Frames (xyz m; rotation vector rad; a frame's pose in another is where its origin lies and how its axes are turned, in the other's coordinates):
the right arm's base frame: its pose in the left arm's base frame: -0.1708 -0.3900 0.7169 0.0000 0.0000 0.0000
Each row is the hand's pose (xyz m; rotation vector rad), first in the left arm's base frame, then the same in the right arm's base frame.
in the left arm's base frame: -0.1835 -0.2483 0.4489 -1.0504 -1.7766 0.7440
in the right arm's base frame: -0.0127 0.1417 -0.2680 -1.0504 -1.7766 0.7440
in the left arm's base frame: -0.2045 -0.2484 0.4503 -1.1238 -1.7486 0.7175
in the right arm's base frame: -0.0337 0.1416 -0.2666 -1.1238 -1.7486 0.7175
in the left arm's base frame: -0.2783 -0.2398 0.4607 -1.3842 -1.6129 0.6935
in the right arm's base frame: -0.1075 0.1502 -0.2562 -1.3842 -1.6129 0.6935
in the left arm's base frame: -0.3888 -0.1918 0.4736 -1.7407 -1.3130 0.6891
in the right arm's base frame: -0.2180 0.1982 -0.2433 -1.7407 -1.3130 0.6891
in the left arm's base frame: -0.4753 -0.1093 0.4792 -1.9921 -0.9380 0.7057
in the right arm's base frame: -0.3045 0.2807 -0.2377 -1.9921 -0.9380 0.7057
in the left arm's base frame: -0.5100 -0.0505 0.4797 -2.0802 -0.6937 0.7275
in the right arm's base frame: -0.3392 0.3395 -0.2372 -2.0802 -0.6937 0.7275
